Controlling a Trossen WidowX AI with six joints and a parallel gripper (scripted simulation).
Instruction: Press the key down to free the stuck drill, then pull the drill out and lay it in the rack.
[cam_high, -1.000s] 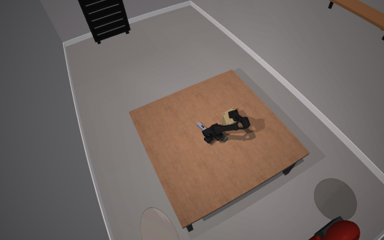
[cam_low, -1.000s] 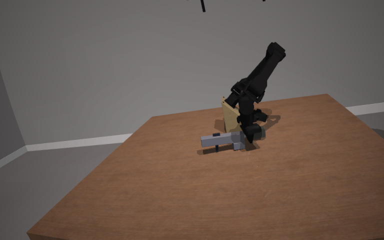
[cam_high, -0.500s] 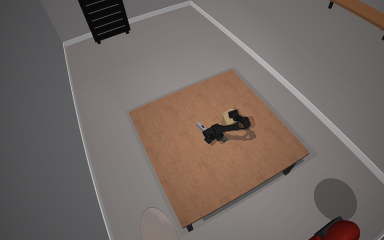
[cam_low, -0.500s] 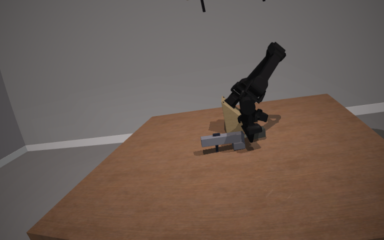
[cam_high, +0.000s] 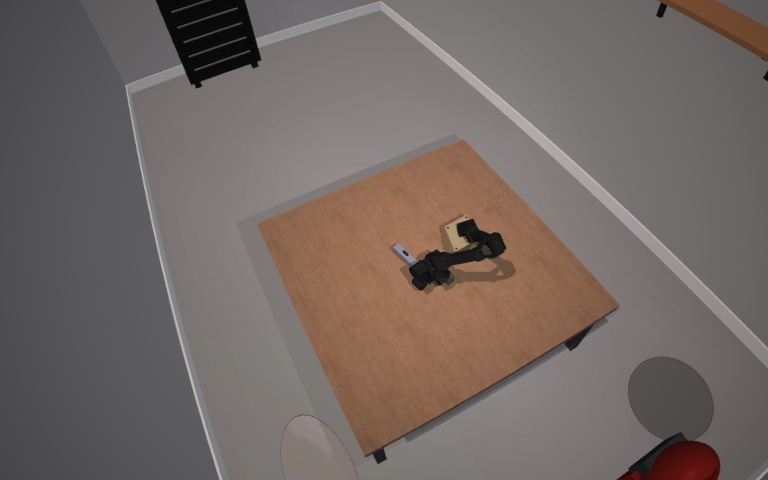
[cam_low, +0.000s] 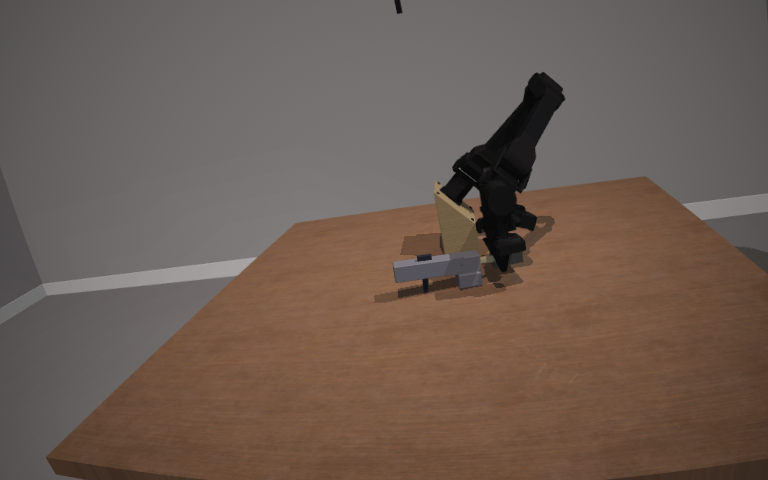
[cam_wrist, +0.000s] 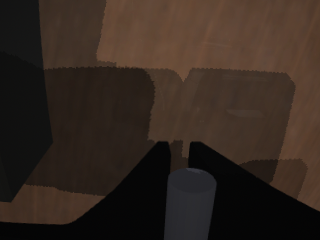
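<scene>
Right now the drill is 50 mm to the right of my gripper tip, 40 mm above it and 20 mm ahead of it. Also, from my gripper tip: dark olive rack (80 mm behind, 10 mm to the left, 10 mm above); then dark key (160 mm to the right, 50 mm ahead, 40 mm above); then grey housing block (130 mm to the right, 40 mm ahead, 30 mm above).
</scene>
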